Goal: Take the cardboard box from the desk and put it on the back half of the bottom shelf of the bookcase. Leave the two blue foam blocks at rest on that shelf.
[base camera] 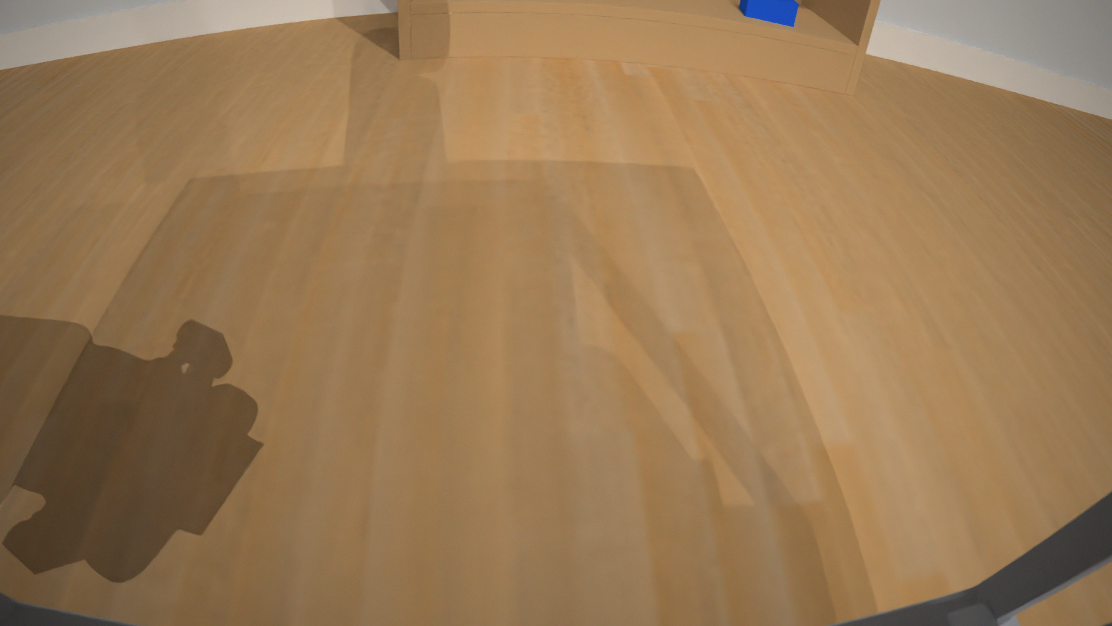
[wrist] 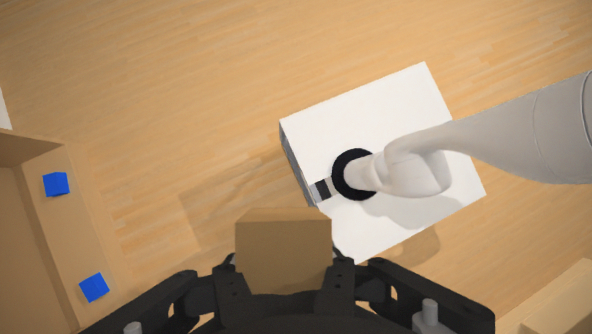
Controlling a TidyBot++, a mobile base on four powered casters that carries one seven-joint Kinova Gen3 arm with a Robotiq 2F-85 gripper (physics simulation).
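Places are measured from the arm's base along level axes (x ahead, y left, z up), in metres.
Pixels of known places: gripper, fingertip midpoint: (wrist: 283, 256); arm's base, link origin: (wrist: 358, 174).
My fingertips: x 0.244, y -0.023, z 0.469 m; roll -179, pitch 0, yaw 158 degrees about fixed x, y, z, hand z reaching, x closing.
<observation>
For each thing: its top centre in the pictures, then the offset to it from my fingertips. "spot": a spot on its surface instead.
- brown cardboard box, top centre: (wrist: 285, 308) dx +0.004, dy +0.009, dz +0.051 m
- blue block, surface spot: (base camera: 770, 9) spot: dx +0.820, dy -0.419, dz -0.741 m
My gripper (wrist: 283, 256) is shut on the brown cardboard box (wrist: 283, 242), which is held between its fingers at the bottom centre of the wrist view. The bookcase (base camera: 622, 46) is at the top of the base camera view and at the left edge of the wrist view. On its bottom shelf (wrist: 67, 235) rest two blue foam blocks, an upper one (wrist: 56, 184) and a lower one (wrist: 94, 287), set apart from each other. Part of one blue block (base camera: 770, 9) shows in the base camera view. The held box is apart from the bookcase.
The white mobile base (wrist: 365, 110) and the grey arm (wrist: 555, 130) are at centre and right in the wrist view. A light wooden piece of furniture (wrist: 555, 300) shows at lower right. Walls with pale baseboards (base camera: 972, 77) (base camera: 194, 34) stand on both sides of the bookcase.
</observation>
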